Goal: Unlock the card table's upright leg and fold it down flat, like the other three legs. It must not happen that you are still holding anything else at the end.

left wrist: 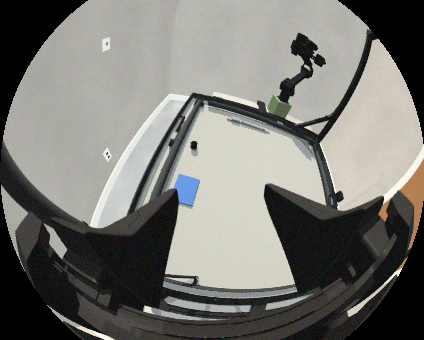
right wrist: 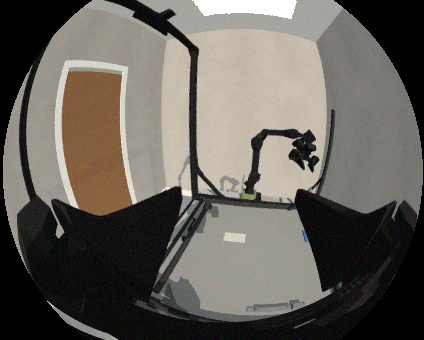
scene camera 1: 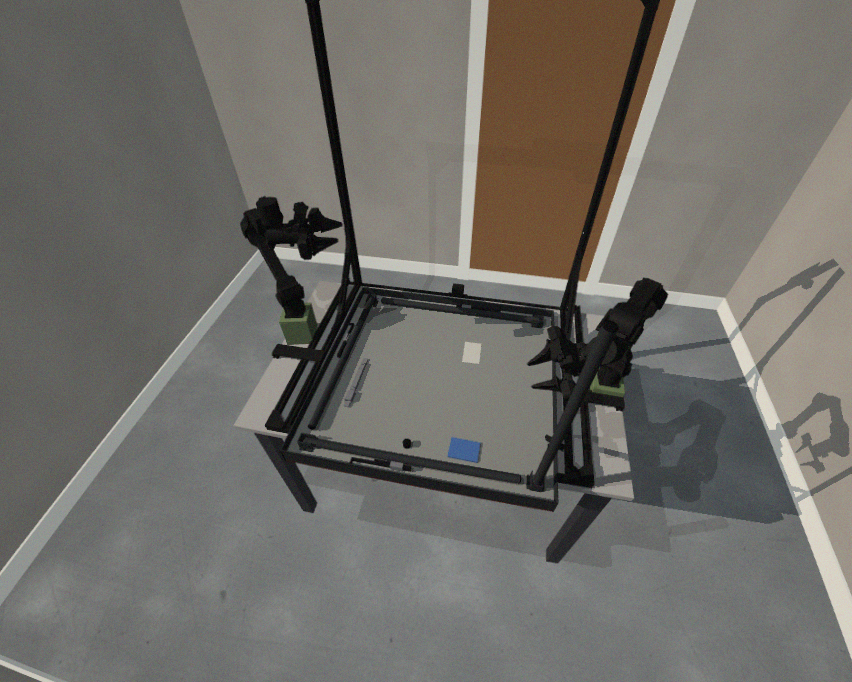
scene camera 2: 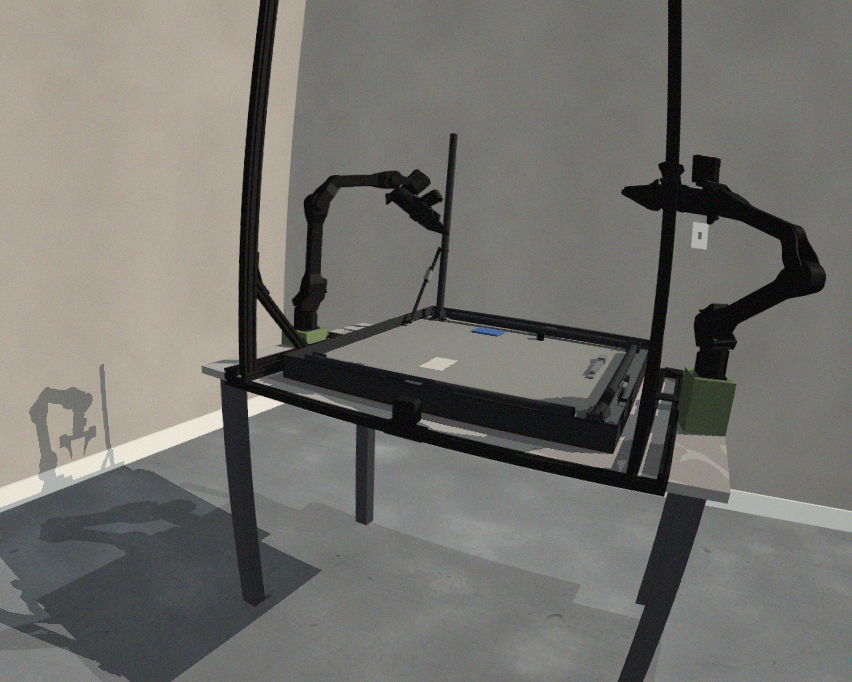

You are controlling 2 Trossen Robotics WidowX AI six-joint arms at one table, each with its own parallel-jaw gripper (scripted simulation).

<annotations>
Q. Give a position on a card table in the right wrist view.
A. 222, 280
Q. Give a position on a black leg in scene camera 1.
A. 608, 330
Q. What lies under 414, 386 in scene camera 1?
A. A card table.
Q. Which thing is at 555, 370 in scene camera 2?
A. A card table.
</annotations>
